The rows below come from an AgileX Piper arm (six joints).
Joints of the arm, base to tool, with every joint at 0 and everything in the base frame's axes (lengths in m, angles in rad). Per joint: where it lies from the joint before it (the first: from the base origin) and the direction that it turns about. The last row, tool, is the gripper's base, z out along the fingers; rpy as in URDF.
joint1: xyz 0 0 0.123 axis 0 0 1
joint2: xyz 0 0 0 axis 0 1 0
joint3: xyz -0.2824 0 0.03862 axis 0 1 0
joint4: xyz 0.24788 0 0.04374 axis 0.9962 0 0.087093
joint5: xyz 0 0 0 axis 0 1 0
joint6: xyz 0.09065 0 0.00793 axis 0.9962 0 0.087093
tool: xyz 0 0 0 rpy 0 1.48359 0
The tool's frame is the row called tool.
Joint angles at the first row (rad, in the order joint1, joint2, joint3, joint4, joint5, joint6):
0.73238, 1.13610, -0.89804, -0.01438, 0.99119, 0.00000
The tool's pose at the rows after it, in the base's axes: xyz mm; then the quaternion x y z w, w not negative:
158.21 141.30 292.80 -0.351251 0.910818 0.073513 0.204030
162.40 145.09 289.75 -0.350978 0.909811 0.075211 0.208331
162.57 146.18 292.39 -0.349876 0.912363 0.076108 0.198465
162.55 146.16 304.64 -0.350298 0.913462 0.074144 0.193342
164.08 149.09 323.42 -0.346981 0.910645 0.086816 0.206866
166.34 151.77 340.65 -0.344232 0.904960 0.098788 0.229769
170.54 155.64 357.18 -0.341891 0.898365 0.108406 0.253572
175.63 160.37 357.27 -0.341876 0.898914 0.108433 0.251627
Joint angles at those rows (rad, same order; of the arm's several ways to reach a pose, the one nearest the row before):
0.73235, 1.16083, -0.89803, -0.00955, 0.95808, -0.00003
0.73236, 1.18027, -0.89805, -0.00956, 0.92917, -0.00001
0.73236, 1.18777, -0.91679, 0.00001, 0.95864, -0.00002
0.73235, 1.18777, -0.96725, 0.00001, 1.02032, -0.00003
0.73236, 1.18776, -1.03649, 0.01460, 1.05440, -0.00002
0.73235, 1.18778, -1.09620, 0.02062, 1.06123, -0.00002
0.73238, 1.19864, -1.16036, 0.02141, 1.06131, 0.00001
0.73236, 1.22404, -1.18040, 0.02292, 1.05971, -0.00001

